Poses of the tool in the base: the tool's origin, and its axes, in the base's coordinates. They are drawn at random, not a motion.
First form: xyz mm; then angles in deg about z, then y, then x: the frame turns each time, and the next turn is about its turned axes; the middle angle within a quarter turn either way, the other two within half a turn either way.
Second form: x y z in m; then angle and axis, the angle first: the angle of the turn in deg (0 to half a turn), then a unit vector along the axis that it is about. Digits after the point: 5 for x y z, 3 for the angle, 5 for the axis.
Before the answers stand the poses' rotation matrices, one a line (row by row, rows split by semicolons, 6 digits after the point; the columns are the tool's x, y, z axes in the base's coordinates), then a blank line. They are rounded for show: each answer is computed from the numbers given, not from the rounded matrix.
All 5 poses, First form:
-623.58 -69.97 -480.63 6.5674 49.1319 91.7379
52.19 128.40 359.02 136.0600 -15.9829 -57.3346
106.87 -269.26 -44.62 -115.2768 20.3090 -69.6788
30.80 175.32 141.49 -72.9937 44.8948 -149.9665
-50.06 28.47 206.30 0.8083 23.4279 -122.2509
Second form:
0.650026 0.754379 0.091536; 0.074836 0.056322 -0.995604; -0.756218 0.654019 -0.019844
-0.692232 -0.541434 -0.477141; 0.667081 -0.227796 -0.709304; 0.275350 -0.809295 0.518868
-0.400448 0.453010 0.796507; -0.848042 0.146031 -0.509411; -0.347083 -0.879464 0.325694
0.207192 -0.931197 0.299905; -0.677427 0.084607 0.730708; -0.705807 -0.354561 -0.613289
0.917470 -0.328692 -0.224077; 0.012944 -0.538318 0.842642; -0.397595 -0.775999 -0.489636

-0.62358 -0.06997 -0.48063 99.018 0.83513 0.42918 -0.34402
0.05219 0.12840 0.35902 134.474 -0.07006 -0.52727 0.84680
0.10687 -0.26926 -0.04462 117.669 -0.20892 0.64563 -0.73452
0.03080 0.17532 0.14149 131.357 -0.72292 0.66993 0.16904
-0.05006 0.02847 0.20630 123.727 -0.97311 0.10432 0.20539

